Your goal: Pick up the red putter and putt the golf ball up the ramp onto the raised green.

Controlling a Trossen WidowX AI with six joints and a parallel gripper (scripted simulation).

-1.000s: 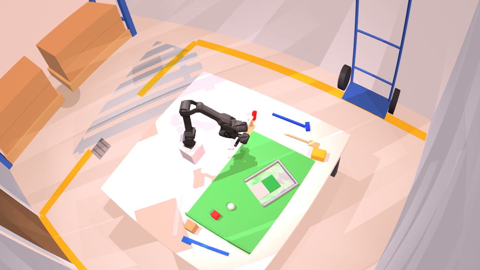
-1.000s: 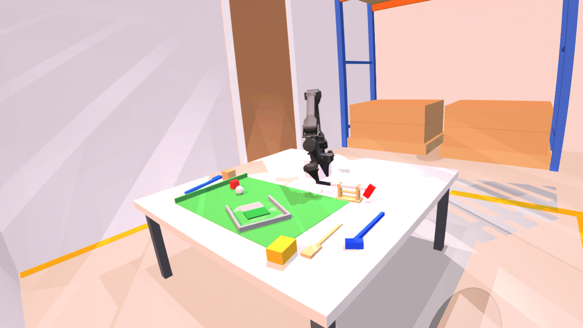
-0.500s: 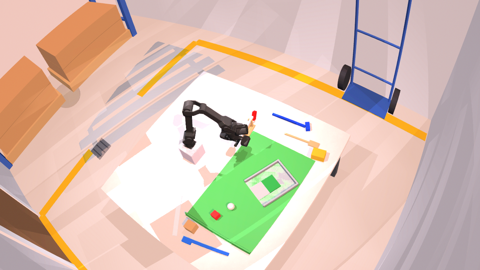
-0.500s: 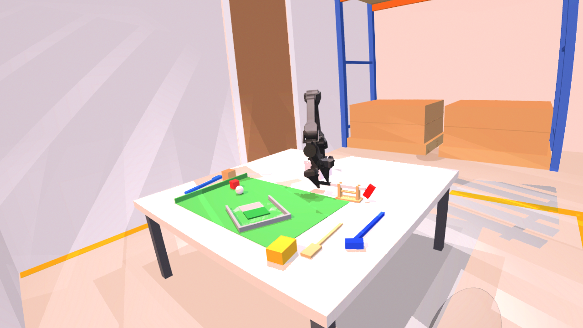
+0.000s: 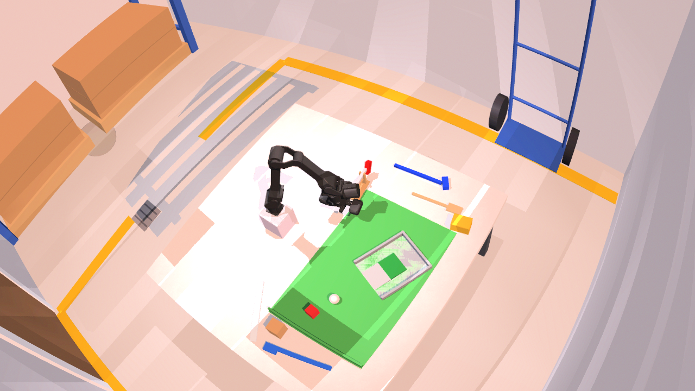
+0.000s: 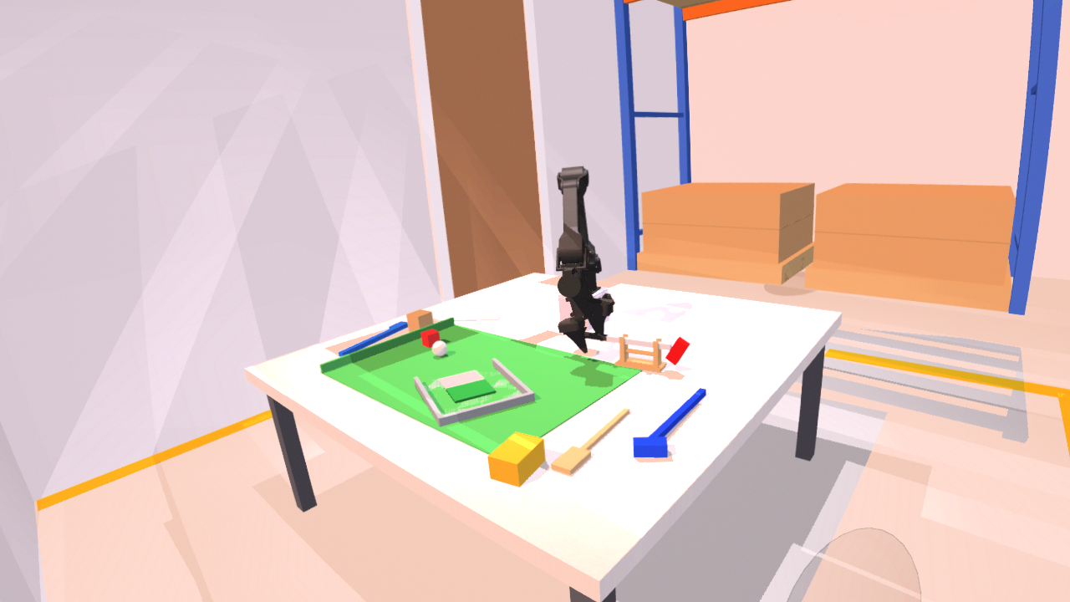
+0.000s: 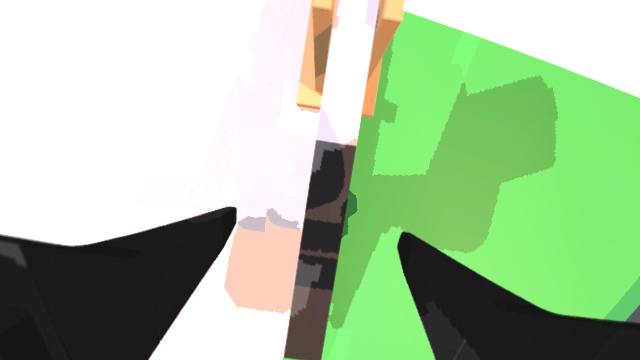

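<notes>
Right now my gripper tip is 130 mm to the right of the wooden rack. From my gripper tip the other things lie so: blue putter 310 mm to the left, 240 mm ahead, 20 mm below; then white golf ball 410 mm to the right, 160 mm ahead, 10 mm below; then green mat 250 mm to the right, 220 mm ahead, 30 mm below.
</notes>
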